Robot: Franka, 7 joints.
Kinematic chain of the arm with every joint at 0, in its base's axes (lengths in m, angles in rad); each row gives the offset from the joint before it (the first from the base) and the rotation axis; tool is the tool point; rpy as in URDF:
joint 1: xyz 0 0 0.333 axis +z
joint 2: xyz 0 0 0 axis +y
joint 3: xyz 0 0 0.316 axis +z
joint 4: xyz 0.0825 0 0 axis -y
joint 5: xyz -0.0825 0 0.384 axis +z
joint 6: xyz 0 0 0 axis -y
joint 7: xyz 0.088 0 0 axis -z
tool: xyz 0 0 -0.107 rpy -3.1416 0 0
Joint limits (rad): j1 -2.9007..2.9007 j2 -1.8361..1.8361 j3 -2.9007..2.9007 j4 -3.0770..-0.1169 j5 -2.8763..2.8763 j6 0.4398..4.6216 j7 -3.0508..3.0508
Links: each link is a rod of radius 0.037 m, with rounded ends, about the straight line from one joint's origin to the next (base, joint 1, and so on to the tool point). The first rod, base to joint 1, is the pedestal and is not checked.
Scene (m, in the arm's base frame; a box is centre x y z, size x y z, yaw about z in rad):
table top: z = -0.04
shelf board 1: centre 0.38 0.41 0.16 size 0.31 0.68 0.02 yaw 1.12
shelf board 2: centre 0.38 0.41 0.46 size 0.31 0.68 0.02 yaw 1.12
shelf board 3: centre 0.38 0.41 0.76 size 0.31 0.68 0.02 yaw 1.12
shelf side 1: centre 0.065 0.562 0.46 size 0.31 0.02 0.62 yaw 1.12
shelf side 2: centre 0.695 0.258 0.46 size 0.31 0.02 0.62 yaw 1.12
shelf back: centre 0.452 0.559 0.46 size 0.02 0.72 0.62 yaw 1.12
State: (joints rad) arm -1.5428 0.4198 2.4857 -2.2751 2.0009 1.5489 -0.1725
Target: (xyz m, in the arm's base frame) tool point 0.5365 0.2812 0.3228
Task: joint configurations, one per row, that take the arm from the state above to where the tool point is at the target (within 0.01 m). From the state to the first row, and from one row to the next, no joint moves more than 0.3 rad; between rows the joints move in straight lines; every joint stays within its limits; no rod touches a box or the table.
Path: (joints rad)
1: -1.6078 0.6904 2.4975 -2.4820 1.9132 1.4148 -0.1725
2: -1.6728 0.9610 2.5092 -2.6889 1.8255 1.2808 -0.1725
3: -1.6231 0.9919 2.2329 -2.6660 1.8688 1.3940 -0.1725
4: -1.5733 1.0228 1.9567 -2.6431 1.9121 1.5072 -0.1725
5: -1.5236 1.0538 1.6804 -2.6202 1.9554 1.6204 -0.1725
6: -1.4739 1.0847 1.4041 -2.5973 1.9987 1.7336 -0.1725
7: -1.2351 1.0754 1.3673 -2.4293 2.0480 1.8083 -0.1725
8: -0.9963 1.0662 1.3305 -2.2613 2.0973 1.8831 -0.1725
9: -0.7576 1.0570 1.2937 -2.0932 2.1466 1.9578 -0.1725

